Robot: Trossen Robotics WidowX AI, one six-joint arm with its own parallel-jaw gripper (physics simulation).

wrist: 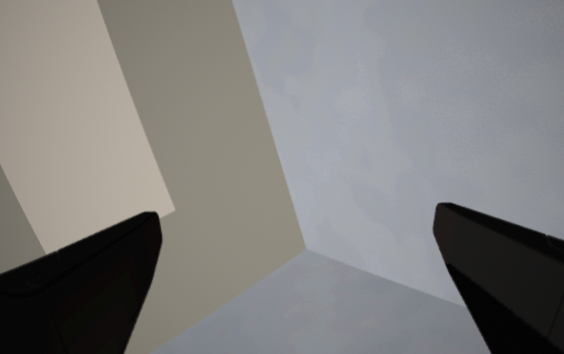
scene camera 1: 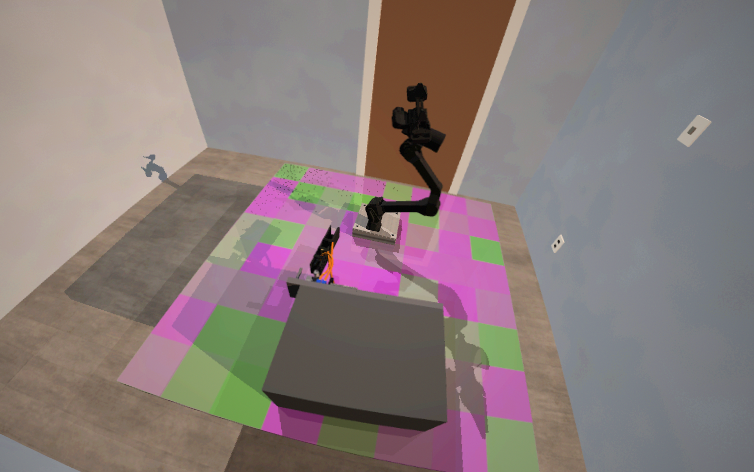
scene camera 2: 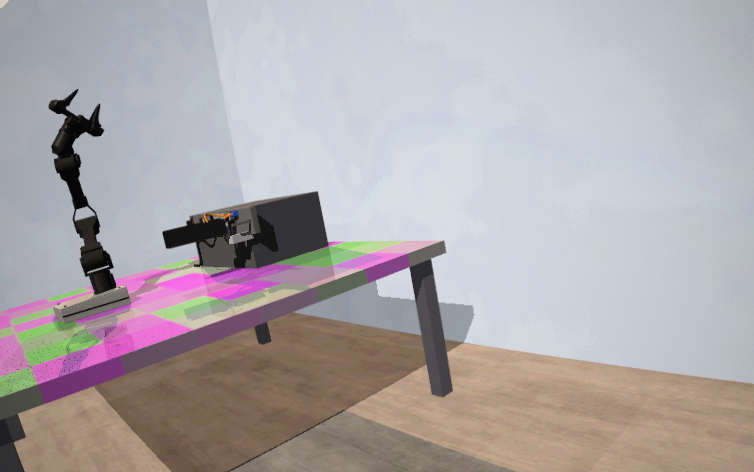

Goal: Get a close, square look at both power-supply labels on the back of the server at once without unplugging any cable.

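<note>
The server is a dark grey box on the chequered table. Its back faces the arm's base. A black hinged arm sticks out from the back, with orange cables and a blue part near it. The power-supply labels cannot be made out in the scene views, and the server does not show in the wrist view. My gripper is open and empty, high above the table and away from the server, its fingers pointing upward.
The arm's pale base plate sits on the table, a short way from the black hinged arm. A brown door is behind the arm. The wrist view shows pale walls and a corner where they meet the ceiling.
</note>
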